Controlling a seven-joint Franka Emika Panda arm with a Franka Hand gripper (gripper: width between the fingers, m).
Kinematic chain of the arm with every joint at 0, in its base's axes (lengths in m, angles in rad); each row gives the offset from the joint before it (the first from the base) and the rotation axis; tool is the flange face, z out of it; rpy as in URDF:
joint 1: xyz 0 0 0.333 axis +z
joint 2: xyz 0 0 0 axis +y
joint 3: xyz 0 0 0.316 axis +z
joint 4: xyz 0.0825 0 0 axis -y
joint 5: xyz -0.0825 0 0.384 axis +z
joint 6: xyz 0 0 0 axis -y
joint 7: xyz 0.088 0 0 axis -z
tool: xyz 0 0 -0.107 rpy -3.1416 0 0
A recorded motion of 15 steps. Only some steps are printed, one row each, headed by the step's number.
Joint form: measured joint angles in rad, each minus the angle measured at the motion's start. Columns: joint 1, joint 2, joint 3, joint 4, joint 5, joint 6, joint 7.
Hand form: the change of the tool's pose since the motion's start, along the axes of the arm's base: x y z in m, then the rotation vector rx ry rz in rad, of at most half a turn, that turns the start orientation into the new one. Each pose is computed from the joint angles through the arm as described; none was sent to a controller.
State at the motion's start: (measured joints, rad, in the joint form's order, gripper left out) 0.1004 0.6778 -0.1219 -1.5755 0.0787 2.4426 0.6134
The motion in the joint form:
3: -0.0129 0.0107 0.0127 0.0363 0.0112 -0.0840 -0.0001
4: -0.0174 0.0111 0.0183 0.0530 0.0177 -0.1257 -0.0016
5: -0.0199 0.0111 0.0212 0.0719 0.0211 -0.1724 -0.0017
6: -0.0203 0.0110 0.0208 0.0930 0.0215 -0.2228 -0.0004
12: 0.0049 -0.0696 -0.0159 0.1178 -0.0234 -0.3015 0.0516
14: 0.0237 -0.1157 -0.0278 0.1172 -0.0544 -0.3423 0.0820
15: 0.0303 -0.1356 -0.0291 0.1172 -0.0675 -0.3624 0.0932
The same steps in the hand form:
3: 0.0011 -0.0001 -0.0004 0.0199 0.0586 -0.0078
4: 0.0015 0.0009 0.0025 0.0306 0.0841 -0.0089
5: 0.0018 0.0018 0.0064 0.0377 0.1119 -0.0092
6: 0.0020 0.0023 0.0113 0.0406 0.1411 -0.0096
12: 0.0019 -0.0016 0.0748 -0.0032 0.1131 -0.0436
14: -0.0033 0.0033 0.1041 -0.0280 0.1073 -0.0544
15: -0.0061 0.0064 0.1164 -0.0368 0.1070 -0.0562

